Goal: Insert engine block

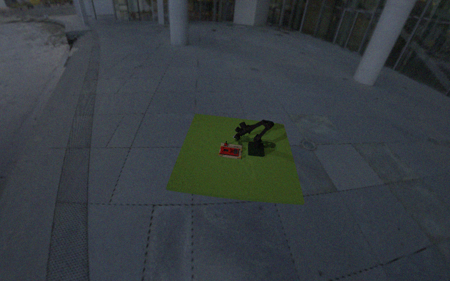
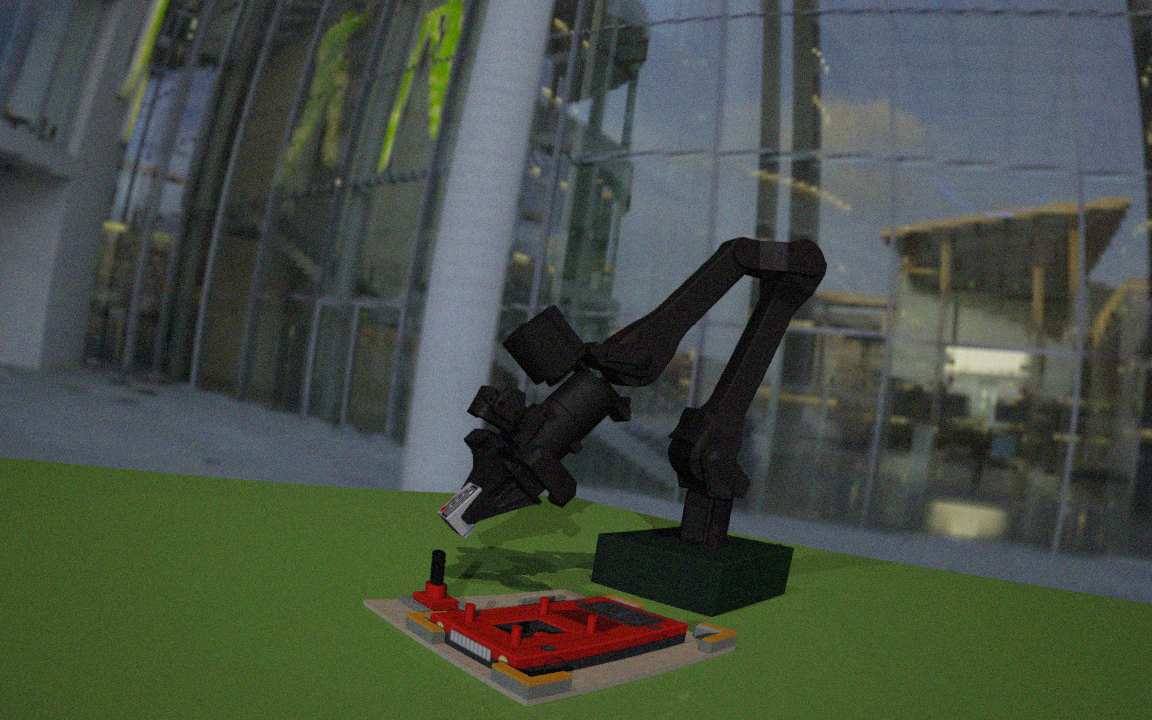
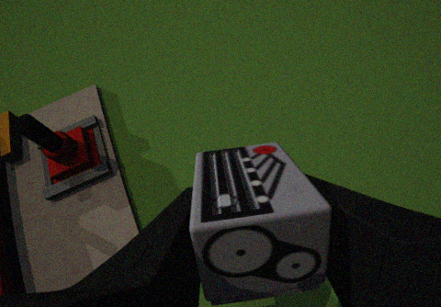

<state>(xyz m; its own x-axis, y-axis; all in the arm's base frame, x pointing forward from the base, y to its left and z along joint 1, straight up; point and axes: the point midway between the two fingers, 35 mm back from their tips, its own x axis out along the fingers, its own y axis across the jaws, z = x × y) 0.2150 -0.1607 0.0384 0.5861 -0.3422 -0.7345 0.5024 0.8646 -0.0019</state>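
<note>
Now: the grey baseplate 180 mm to the left of my gripper tip, 70 mm ahead of it and 60 mm below it. Also, from my gripper tip: engine block: 10 mm to the left, 10 mm behind, 10 mm above.
</note>
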